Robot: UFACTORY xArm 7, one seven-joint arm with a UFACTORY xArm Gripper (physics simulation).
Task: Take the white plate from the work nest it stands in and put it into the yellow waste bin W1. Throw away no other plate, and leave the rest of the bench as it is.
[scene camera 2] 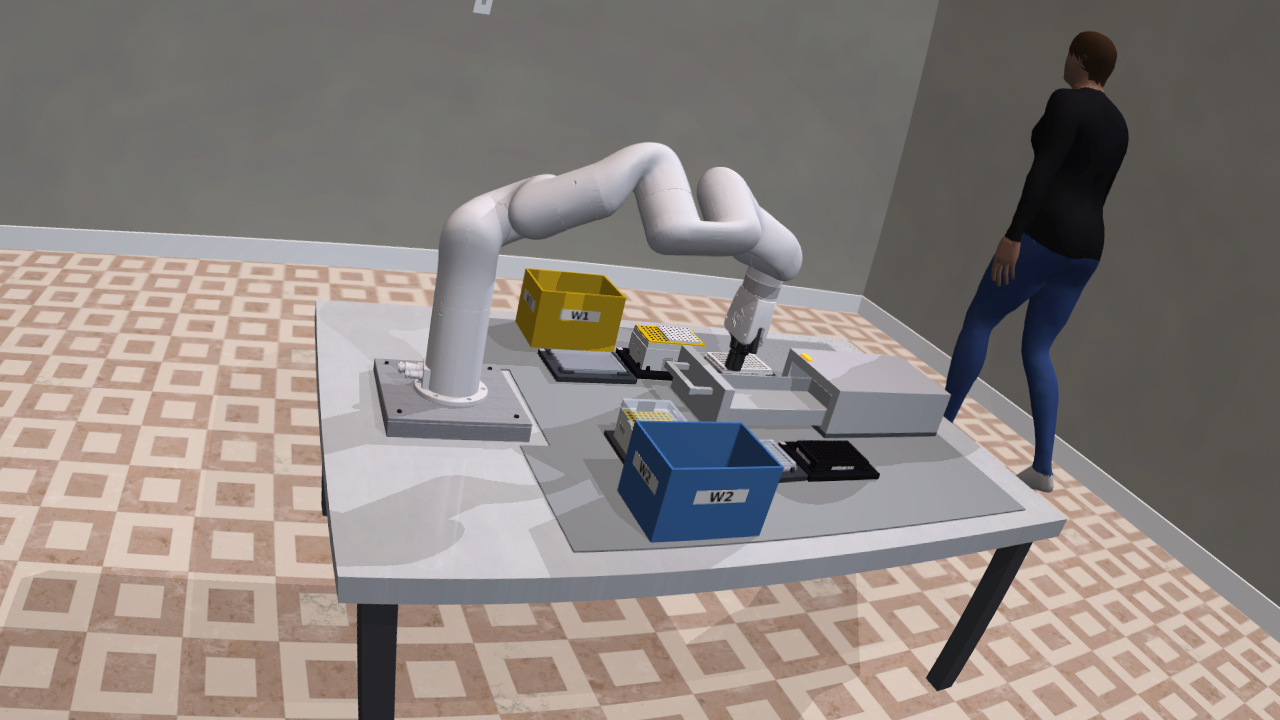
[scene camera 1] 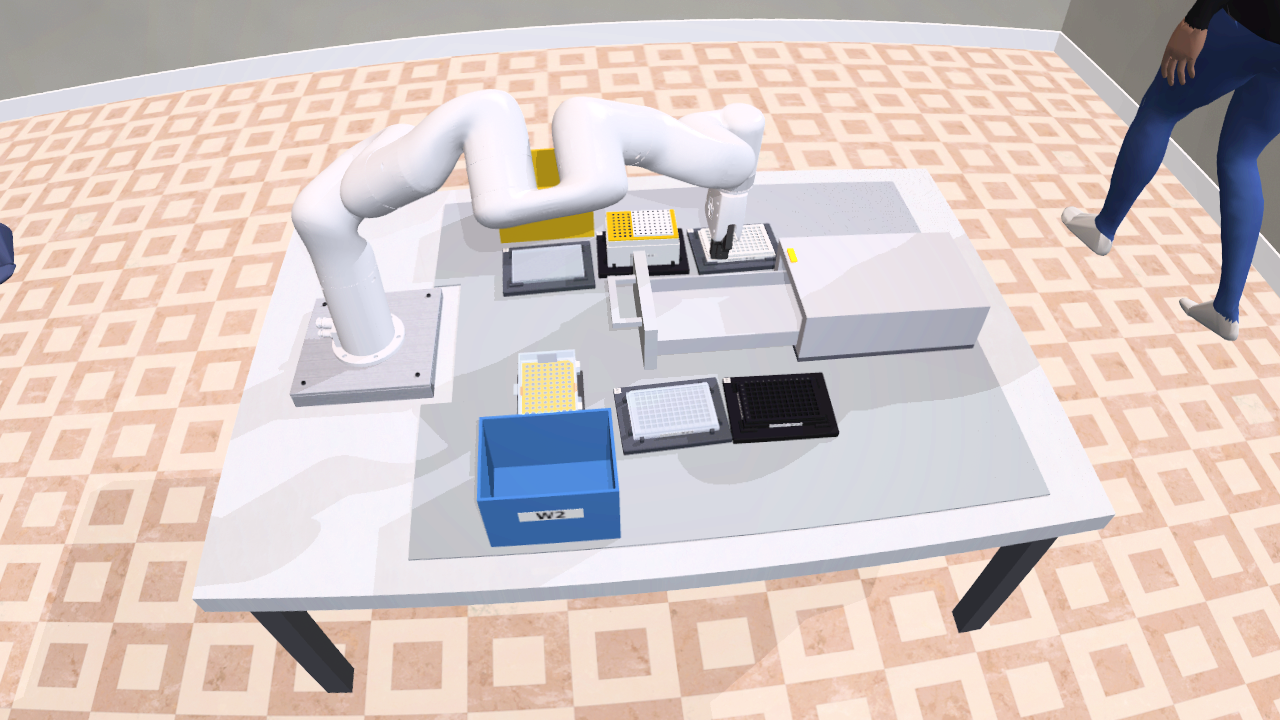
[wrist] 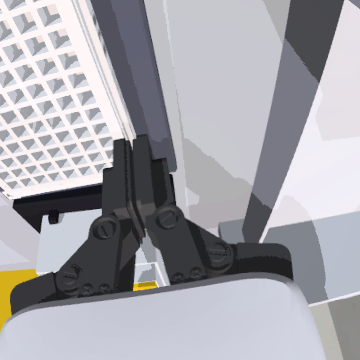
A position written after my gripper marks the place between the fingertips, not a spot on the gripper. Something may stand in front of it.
My gripper shows in scene camera 2 [732, 369], in scene camera 1 [718, 256] and in the wrist view [136, 156]. A white plate shows in scene camera 2 [752, 365], in scene camera 1 and in the wrist view. A yellow-and-white tip box shows in scene camera 2, in scene camera 1 and in the wrist view [57, 242]. A black plate shows in scene camera 2 [821, 454] and in scene camera 1 [770, 403]; in the wrist view it is out of frame. The same spot on the white plate: [wrist: 68, 105] is [scene camera 1: 734, 247]. The same spot on the yellow-and-white tip box: [scene camera 2: 650, 345] is [scene camera 1: 611, 244].
